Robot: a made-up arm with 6 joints. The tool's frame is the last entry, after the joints.
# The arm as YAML. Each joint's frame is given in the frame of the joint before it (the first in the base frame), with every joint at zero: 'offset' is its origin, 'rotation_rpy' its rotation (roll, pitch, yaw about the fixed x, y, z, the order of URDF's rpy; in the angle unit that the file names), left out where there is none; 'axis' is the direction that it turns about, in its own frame. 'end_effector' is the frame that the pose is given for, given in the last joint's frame.
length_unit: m
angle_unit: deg
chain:
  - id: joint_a
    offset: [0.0, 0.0, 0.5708]
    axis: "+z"
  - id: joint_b
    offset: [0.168, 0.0, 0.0]
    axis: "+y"
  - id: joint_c
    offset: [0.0, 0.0, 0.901]
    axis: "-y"
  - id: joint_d
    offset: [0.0, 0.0, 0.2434]
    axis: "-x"
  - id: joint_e
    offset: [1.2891, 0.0, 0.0]
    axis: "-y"
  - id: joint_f
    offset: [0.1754, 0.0, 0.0]
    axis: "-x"
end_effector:
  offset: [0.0, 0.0, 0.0]
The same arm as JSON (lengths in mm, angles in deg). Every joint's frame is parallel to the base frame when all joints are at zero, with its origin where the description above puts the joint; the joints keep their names.
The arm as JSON. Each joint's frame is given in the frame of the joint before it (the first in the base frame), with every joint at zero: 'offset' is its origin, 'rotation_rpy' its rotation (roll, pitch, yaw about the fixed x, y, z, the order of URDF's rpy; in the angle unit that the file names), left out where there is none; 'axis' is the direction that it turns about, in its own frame. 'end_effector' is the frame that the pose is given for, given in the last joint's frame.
{
  "length_unit": "mm",
  "angle_unit": "deg",
  "chain": [
    {
      "id": "joint_a",
      "offset": [
        0.0,
        0.0,
        570.8
      ],
      "axis": "+z"
    },
    {
      "id": "joint_b",
      "offset": [
        168.0,
        0.0,
        0.0
      ],
      "axis": "+y"
    },
    {
      "id": "joint_c",
      "offset": [
        0.0,
        0.0,
        901.0
      ],
      "axis": "-y"
    },
    {
      "id": "joint_d",
      "offset": [
        0.0,
        0.0,
        243.4
      ],
      "axis": "-x"
    },
    {
      "id": "joint_e",
      "offset": [
        1289.1,
        0.0,
        0.0
      ],
      "axis": "-y"
    },
    {
      "id": "joint_f",
      "offset": [
        175.4,
        0.0,
        0.0
      ],
      "axis": "-x"
    }
  ],
  "end_effector": {
    "offset": [
      0.0,
      0.0,
      0.0
    ]
  }
}

